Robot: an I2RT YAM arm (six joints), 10 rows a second.
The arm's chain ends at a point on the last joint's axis. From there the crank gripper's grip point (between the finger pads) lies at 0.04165 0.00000 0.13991 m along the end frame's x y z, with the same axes.
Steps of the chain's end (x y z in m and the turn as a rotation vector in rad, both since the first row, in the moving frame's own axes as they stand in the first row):
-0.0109 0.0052 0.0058 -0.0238 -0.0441 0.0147
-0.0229 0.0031 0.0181 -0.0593 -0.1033 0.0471
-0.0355 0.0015 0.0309 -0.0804 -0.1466 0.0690
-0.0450 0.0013 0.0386 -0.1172 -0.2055 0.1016
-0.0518 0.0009 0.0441 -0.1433 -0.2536 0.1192
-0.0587 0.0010 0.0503 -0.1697 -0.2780 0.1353
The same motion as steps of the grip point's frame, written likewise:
-0.0171 0.0091 0.0075 -0.0238 -0.0441 0.0147
-0.0378 0.0131 0.0213 -0.0593 -0.1033 0.0471
-0.0568 0.0151 0.0349 -0.0804 -0.1466 0.0690
-0.0754 0.0207 0.0429 -0.1172 -0.2055 0.1016
-0.0895 0.0242 0.0482 -0.1433 -0.2536 0.1192
-0.1004 0.0281 0.0538 -0.1697 -0.2780 0.1353

